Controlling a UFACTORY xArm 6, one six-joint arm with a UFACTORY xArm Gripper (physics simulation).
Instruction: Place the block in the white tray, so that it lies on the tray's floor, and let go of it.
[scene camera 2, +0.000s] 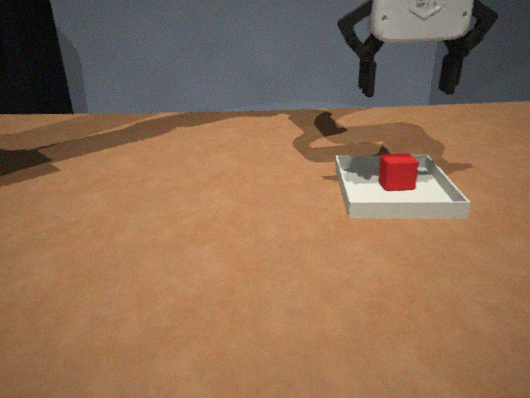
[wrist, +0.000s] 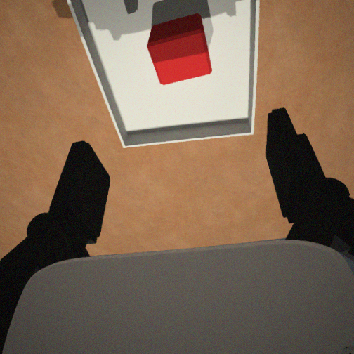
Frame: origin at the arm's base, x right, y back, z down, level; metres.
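Where they show: gripper, fingertip midpoint: (scene camera 2: 406, 93).
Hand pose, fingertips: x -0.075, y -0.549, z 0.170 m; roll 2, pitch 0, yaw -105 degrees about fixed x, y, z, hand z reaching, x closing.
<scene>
Each offset is from my fingertips to the top centre of the thing. Level surfaces: height alone.
A red block @(dx -0.007, dy +0.000, dz +0.081 m) (scene camera 2: 398, 173) (wrist: 181, 50) sits upright on the floor of the white tray @(dx +0.002, dy +0.005, dz +0.104 m) (scene camera 2: 409, 210) (wrist: 254, 65), apart from the tray's walls. In the wrist view it is turned a little relative to the tray's sides, and the tray's far end is cut off by the frame's top edge. My gripper (scene camera 2: 409, 94) (wrist: 179, 146) is open, with its fingers wide apart and nothing between them. It hangs well above the block and the tray.
The tray stands on a brown table @(dz +0.124 m) (scene camera 2: 210, 260) (wrist: 190, 195), towards the right in the scene view. The arm's shadows fall across the table's far part and into the tray. A blue-grey wall (scene camera 2: 215, 55) stands behind the table, with a dark area at its left.
</scene>
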